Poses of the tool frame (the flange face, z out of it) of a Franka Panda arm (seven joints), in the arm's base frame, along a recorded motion.
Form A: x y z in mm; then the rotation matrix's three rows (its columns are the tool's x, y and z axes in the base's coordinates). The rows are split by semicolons.
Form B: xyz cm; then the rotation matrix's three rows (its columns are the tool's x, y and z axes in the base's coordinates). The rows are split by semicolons. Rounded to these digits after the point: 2 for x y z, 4 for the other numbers.
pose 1, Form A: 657.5 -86.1 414.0; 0.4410 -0.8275 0.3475; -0.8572 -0.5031 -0.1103; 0.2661 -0.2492 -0.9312
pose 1, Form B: 65.75 -8.61 41.40; 0.4410 -0.8275 0.3475; -0.8572 -0.5031 -0.1103; 0.2661 -0.2492 -0.9312
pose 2, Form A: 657.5 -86.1 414.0; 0.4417 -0.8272 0.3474; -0.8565 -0.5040 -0.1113; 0.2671 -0.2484 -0.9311
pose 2, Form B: 65.75 -8.61 41.40; 0.4417 -0.8272 0.3474; -0.8565 -0.5040 -0.1113; 0.2671 -0.2484 -0.9311
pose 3, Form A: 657.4 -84.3 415.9; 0.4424 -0.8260 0.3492; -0.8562 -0.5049 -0.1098; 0.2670 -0.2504 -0.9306
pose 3, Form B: 65.74 -8.43 41.59; 0.4424 -0.8260 0.3492; -0.8562 -0.5049 -0.1098; 0.2670 -0.2504 -0.9306
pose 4, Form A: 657.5 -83.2 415.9; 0.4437 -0.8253 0.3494; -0.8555 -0.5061 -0.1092; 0.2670 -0.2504 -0.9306
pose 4, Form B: 65.75 -8.32 41.59; 0.4437 -0.8253 0.3494; -0.8555 -0.5061 -0.1092; 0.2670 -0.2504 -0.9306
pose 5, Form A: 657.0 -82.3 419.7; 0.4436 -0.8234 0.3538; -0.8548 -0.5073 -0.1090; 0.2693 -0.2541 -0.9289
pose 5, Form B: 65.70 -8.23 41.97; 0.4436 -0.8234 0.3538; -0.8548 -0.5073 -0.1090; 0.2693 -0.2541 -0.9289
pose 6, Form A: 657.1 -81.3 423.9; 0.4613 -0.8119 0.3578; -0.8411 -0.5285 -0.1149; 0.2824 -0.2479 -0.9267
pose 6, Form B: 65.71 -8.13 42.39; 0.4613 -0.8119 0.3578; -0.8411 -0.5285 -0.1149; 0.2824 -0.2479 -0.9267
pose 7, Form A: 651.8 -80.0 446.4; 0.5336 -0.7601 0.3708; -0.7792 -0.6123 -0.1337; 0.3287 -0.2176 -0.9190
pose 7, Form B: 65.18 -8.00 44.64; 0.5336 -0.7601 0.3708; -0.7792 -0.6123 -0.1337; 0.3287 -0.2176 -0.9190
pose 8, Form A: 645.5 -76.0 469.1; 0.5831 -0.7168 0.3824; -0.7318 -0.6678 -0.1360; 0.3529 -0.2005 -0.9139
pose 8, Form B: 64.55 -7.60 46.91; 0.5831 -0.7168 0.3824; -0.7318 -0.6678 -0.1360; 0.3529 -0.2005 -0.9139
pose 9, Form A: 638.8 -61.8 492.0; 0.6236 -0.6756 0.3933; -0.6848 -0.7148 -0.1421; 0.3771 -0.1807 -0.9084
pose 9, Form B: 63.88 -6.18 49.20; 0.6236 -0.6756 0.3933; -0.6848 -0.7148 -0.1421; 0.3771 -0.1807 -0.9084
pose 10, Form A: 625.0 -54.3 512.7; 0.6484 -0.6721 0.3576; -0.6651 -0.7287 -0.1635; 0.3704 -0.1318 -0.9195
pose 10, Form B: 62.50 -5.43 51.27; 0.6484 -0.6721 0.3576; -0.6651 -0.7287 -0.1635; 0.3704 -0.1318 -0.9195
